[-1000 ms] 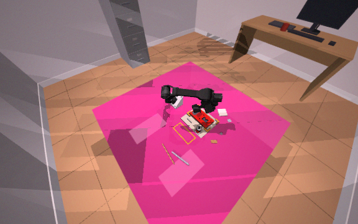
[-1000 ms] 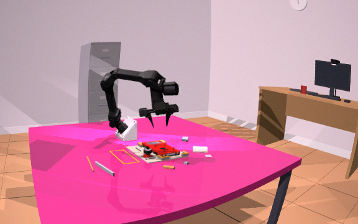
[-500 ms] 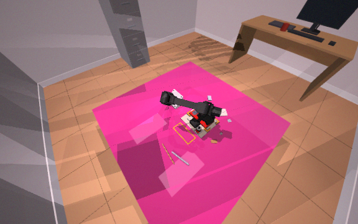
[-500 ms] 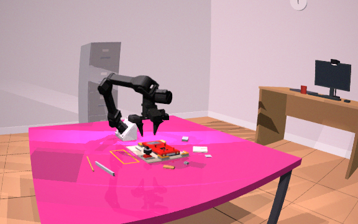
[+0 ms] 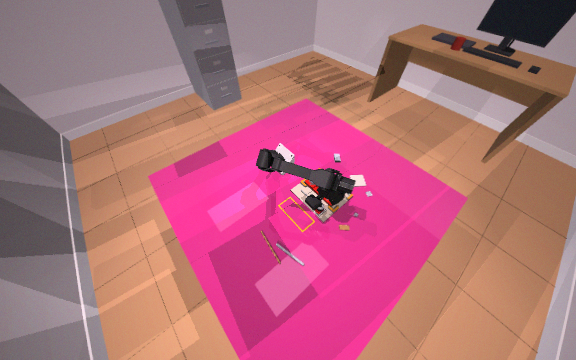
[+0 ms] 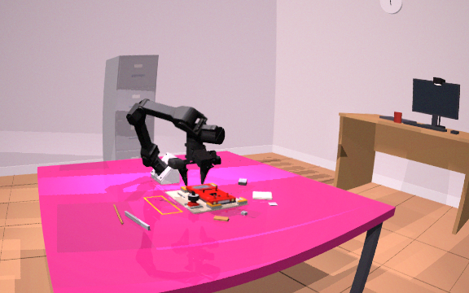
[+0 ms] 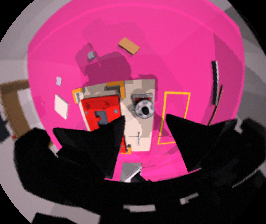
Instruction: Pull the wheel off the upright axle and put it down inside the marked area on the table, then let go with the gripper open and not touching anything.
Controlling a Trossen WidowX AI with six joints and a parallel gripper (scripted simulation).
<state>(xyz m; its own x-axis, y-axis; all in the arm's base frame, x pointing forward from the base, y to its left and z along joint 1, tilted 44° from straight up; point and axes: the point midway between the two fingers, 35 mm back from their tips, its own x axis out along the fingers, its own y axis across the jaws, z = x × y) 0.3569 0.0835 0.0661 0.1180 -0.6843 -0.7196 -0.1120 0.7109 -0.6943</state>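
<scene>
The dark wheel lies 50 mm below my gripper tip. The rest, counted from my gripper tip: pencil: 20 mm ahead, 310 mm to the right, 80 mm below; then grey bar: 100 mm ahead, 250 mm to the right, 80 mm below; then white card: 20 mm behind, 300 mm to the left, 80 mm below.
</scene>
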